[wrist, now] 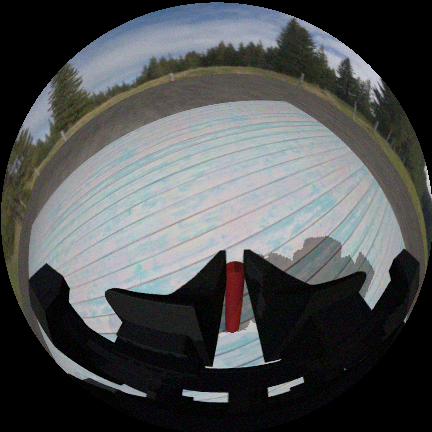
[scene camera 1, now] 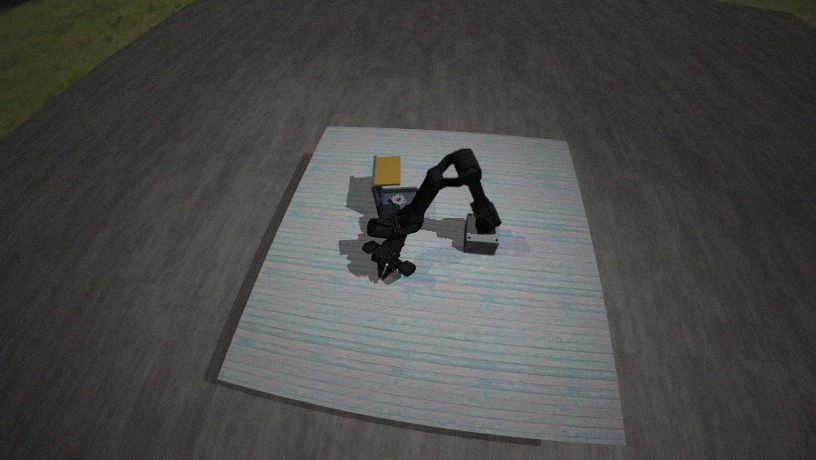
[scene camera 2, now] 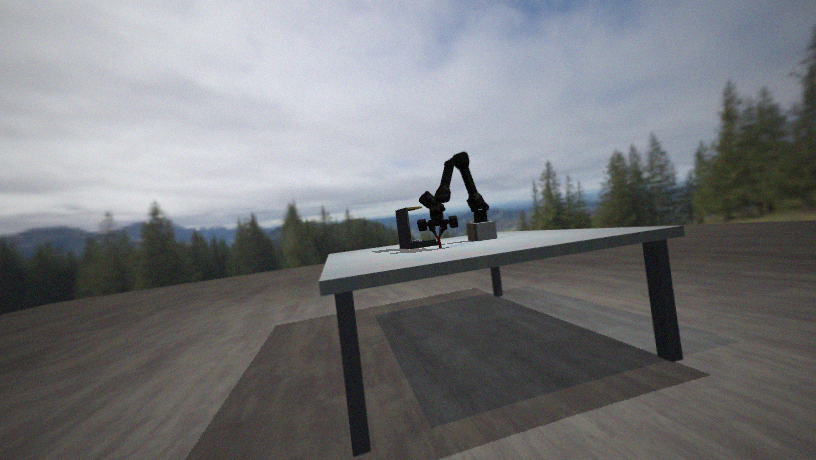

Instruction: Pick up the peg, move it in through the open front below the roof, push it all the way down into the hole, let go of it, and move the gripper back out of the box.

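Where they show: gripper, fingertip midpoint: [wrist: 234, 255] [scene camera 1: 380, 278] [scene camera 2: 437, 236]; arm's base at its link origin: [scene camera 1: 485, 226] [scene camera 2: 481, 221].
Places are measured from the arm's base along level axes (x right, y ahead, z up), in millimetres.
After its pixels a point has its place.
The red peg [scene camera 1: 391, 272] {x -148, y 341, z -76 mm} [scene camera 2: 439, 242] {x -162, y 354, z -69 mm} [wrist: 234, 300] {x -159, y 354, z -54 mm} is clamped between the fingertips of my gripper [scene camera 1: 386, 274] {x -187, y 371, z -41 mm} [scene camera 2: 438, 234] {x -187, y 371, z -41 mm} [wrist: 234, 255] {x -187, y 371, z -41 mm}, which is shut on it. The peg points down close above the table top; whether its lower end touches cannot be told. The dark box [scene camera 2: 403, 228] {x 151, y 408, z 16 mm} stands beyond the gripper in scene camera 1 and left of it in scene camera 2. Its yellow roof [scene camera 1: 388, 170] {x 162, y 350, z 125 mm} [scene camera 2: 413, 208] {x 98, y 356, z 117 mm} is on top. A light plate with the hole [scene camera 1: 398, 198] {x 184, y 331, z -65 mm} shows on the box floor, outside the roof's outline. The arm hides part of the box floor. The gripper is outside the box.
The arm's grey base block [scene camera 1: 481, 245] {x -62, y 16, z -30 mm} [scene camera 2: 482, 230] {x -59, y 41, z -46 mm} stands right of the gripper and box on the striped table [scene camera 1: 445, 354] {x -424, y 153, z -99 mm} [scene camera 2: 548, 242] {x -555, y 118, z -99 mm}. The raised forearm passes close beside the box in scene camera 1. Shadows lie left of the box and gripper.
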